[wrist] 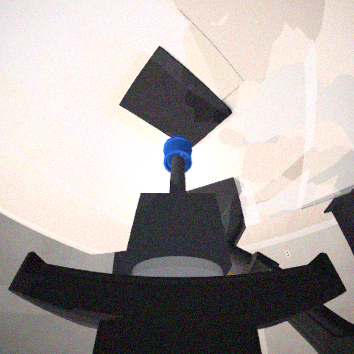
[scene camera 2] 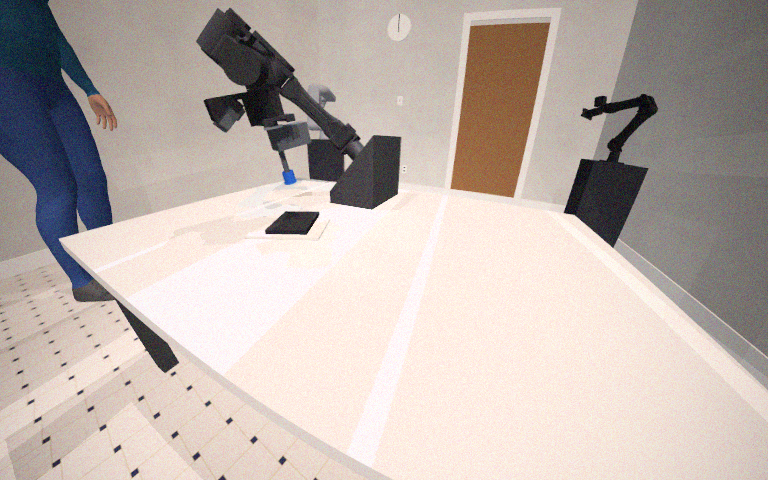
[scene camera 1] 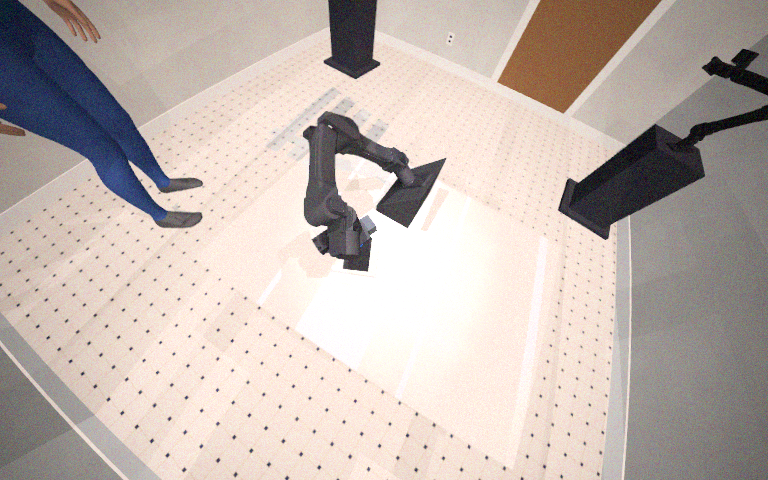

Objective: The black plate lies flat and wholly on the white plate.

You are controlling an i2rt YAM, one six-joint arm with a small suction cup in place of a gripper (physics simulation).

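Frame: origin at the arm's base, x ahead, y left, z up, level; metres.
Seen in the pictures: hand, its tool point: (wrist: 177, 148) (scene camera 2: 290, 182); arm's base, origin of its link: (scene camera 2: 366, 162) (scene camera 1: 410, 183).
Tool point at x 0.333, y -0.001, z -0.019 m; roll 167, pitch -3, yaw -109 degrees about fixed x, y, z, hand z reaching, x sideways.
Observation:
Pixels of each thing's top centre, then the offset from my tool point to it. Level surfaces: height alone.
- black plate, centre of its top: (wrist: 177, 106) (scene camera 2: 294, 219) (scene camera 1: 357, 252) dx -0.002, dy -0.004, dz -0.095 m
- white plate, centre of its top: (wrist: 168, 93) (scene camera 2: 290, 226) (scene camera 1: 355, 257) dx +0.018, dy +0.001, dz -0.105 m
- pale table, height of its surface: dz -0.112 m
The black plate (scene camera 1: 356, 263) (scene camera 2: 292, 222) (wrist: 175, 95) is a dark, flat square. It lies flat on the white plate (scene camera 1: 356, 272) (scene camera 2: 320, 228), with white margin showing at its front and right in the scene camera 2 view. The white plate's back edge is hidden there, and glare washes out much of its outline in the wrist view. My gripper (scene camera 2: 289, 177) (wrist: 177, 152), a blue suction cup, is open and holds nothing. It hangs above the black plate, clearly apart from it. In the scene camera 1 view my arm covers part of the black plate.
The arm's dark wedge-shaped base (scene camera 1: 408, 195) (scene camera 2: 370, 172) stands on the pale table (scene camera 2: 481, 339) behind and right of the plates. A person (scene camera 1: 107, 135) (scene camera 2: 62, 130) stands at the left. Another arm on a black pedestal (scene camera 1: 640, 181) (scene camera 2: 608, 198) stands at the right, beyond the table.

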